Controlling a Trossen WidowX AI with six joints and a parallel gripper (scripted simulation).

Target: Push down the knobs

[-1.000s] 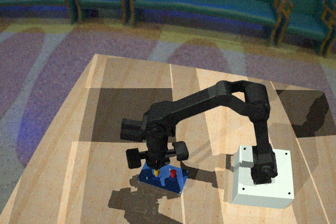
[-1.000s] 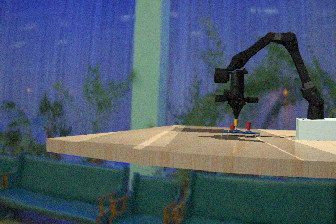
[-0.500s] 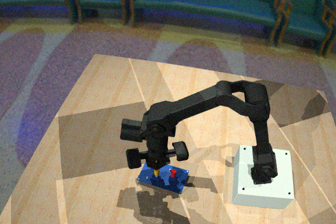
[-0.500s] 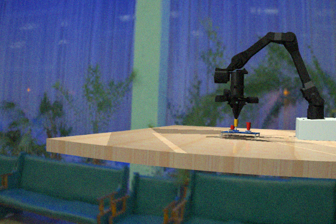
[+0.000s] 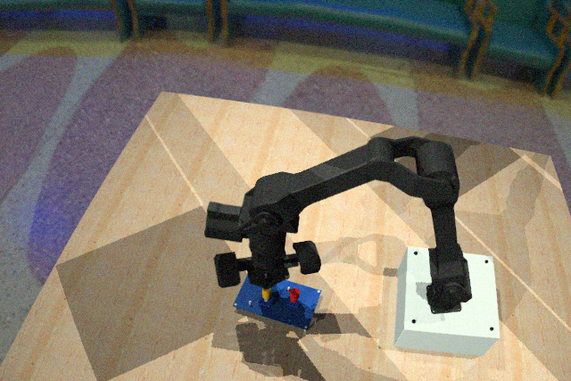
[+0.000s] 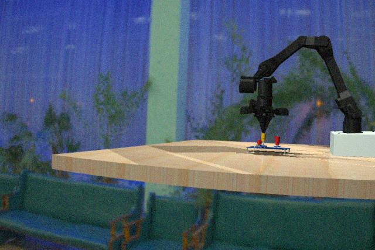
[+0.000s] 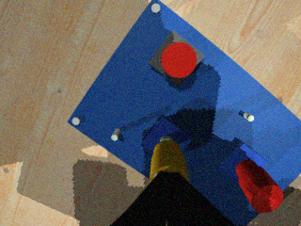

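Now: gripper tip 1 cm above the yellow knob. Round my gripper tip: red knob 6 cm behind, 3 cm below.
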